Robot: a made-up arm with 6 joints. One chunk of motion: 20 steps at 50 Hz.
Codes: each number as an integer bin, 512 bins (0 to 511) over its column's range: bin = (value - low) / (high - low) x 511, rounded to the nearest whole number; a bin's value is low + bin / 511 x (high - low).
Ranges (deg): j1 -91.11..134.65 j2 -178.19..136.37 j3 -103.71..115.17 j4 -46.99..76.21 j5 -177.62..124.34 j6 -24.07..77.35
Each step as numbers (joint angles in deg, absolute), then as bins.
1 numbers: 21.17 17.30 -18.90 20.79 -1.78 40.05
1 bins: 254 318 198 281 298 323
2 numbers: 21.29 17.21 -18.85 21.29 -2.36 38.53
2 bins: 254 317 198 283 297 315
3 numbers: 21.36 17.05 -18.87 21.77 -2.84 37.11
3 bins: 255 317 198 285 296 308
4 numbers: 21.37 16.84 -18.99 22.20 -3.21 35.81
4 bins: 255 317 198 287 295 302
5 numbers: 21.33 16.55 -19.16 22.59 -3.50 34.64
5 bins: 255 316 197 289 295 296
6 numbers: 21.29 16.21 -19.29 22.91 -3.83 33.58
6 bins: 254 316 197 290 294 290
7 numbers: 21.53 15.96 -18.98 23.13 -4.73 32.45
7 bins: 255 315 198 291 293 285
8 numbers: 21.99 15.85 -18.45 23.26 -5.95 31.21
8 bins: 256 315 199 291 291 279
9 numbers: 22.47 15.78 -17.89 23.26 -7.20 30.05
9 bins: 257 315 200 291 288 273
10 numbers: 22.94 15.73 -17.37 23.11 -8.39 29.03
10 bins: 258 315 202 291 286 268
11 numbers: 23.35 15.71 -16.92 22.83 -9.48 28.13
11 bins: 259 315 203 290 285 263
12 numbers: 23.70 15.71 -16.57 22.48 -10.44 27.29
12 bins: 260 315 203 288 283 259
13 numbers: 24.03 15.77 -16.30 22.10 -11.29 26.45
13 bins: 261 315 204 287 281 255
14 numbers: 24.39 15.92 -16.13 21.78 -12.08 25.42
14 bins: 261 315 204 285 280 249
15 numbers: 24.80 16.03 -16.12 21.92 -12.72 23.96
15 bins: 262 316 204 286 279 242
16 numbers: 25.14 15.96 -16.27 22.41 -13.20 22.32
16 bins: 263 315 204 288 278 234
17 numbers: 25.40 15.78 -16.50 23.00 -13.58 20.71
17 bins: 264 315 204 290 278 226
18 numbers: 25.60 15.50 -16.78 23.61 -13.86 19.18
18 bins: 264 315 203 293 277 218
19 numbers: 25.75 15.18 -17.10 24.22 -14.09 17.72
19 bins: 265 314 202 295 277 211
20 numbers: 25.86 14.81 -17.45 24.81 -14.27 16.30
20 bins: 265 314 201 298 276 203
